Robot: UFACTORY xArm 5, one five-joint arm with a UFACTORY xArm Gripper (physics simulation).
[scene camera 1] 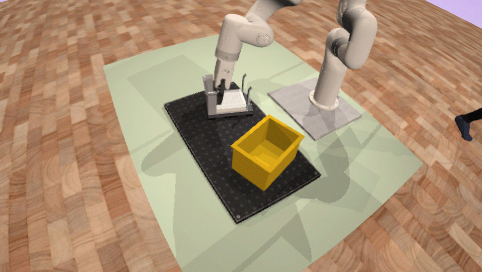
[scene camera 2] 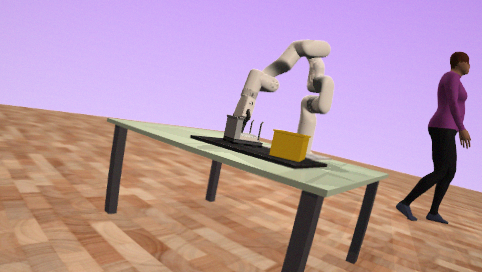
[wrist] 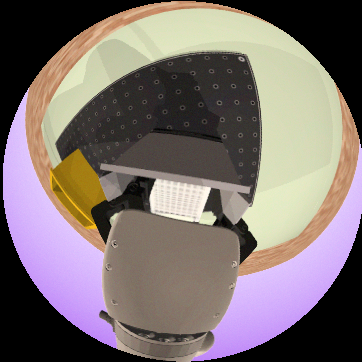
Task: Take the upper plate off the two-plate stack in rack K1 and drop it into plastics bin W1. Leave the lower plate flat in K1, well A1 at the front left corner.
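Places are measured from the arm's base along level axes (x ahead, y left, z up), in millimetres.
Pixels of known places: arm's base, link origin: [scene camera 1: 323, 100].
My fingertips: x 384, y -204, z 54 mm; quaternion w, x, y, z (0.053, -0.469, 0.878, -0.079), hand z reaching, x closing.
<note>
Ahead of a thing's pixels: the offset from my fingertips to its middle. Level surfaces: height alone.
The white upper plate {dx -25, dy +24, dz -6 mm} [scene camera 1: 235, 98] [scene camera 2: 249, 136] [wrist: 187, 192] lies flat on the stack in rack K1 {dx -31, dy +28, dz +9 mm} [scene camera 1: 211, 104] [scene camera 2: 233, 129] [wrist: 175, 178], between the rack's tall grey wall and its thin posts. The lower plate is beneath it; its edge cannot be told apart clearly, and well A1 cannot be made out. My gripper [scene camera 1: 221, 96] [scene camera 2: 244, 122] [wrist: 187, 172] reaches down inside the rack beside the wall. Its black fingers stand wide, close against two opposite sides of the upper plate, shut on it. The fingertips are partly hidden. Plastics bin W1 {dx +29, dy +283, dz -1 mm} [scene camera 1: 250, 170] [scene camera 2: 289, 146] [wrist: 82, 182] is yellow and open-topped.
The rack and bin stand on a black perforated board [scene camera 1: 200, 142] [scene camera 2: 210, 139] [wrist: 230, 85] on the green table {dz -64 mm} [scene camera 1: 150, 125] [scene camera 2: 165, 134] [wrist: 295, 120]. The arm's base stands on a grey slab [scene camera 1: 292, 110]. A person [scene camera 2: 447, 105] stands on the floor beyond the table.
</note>
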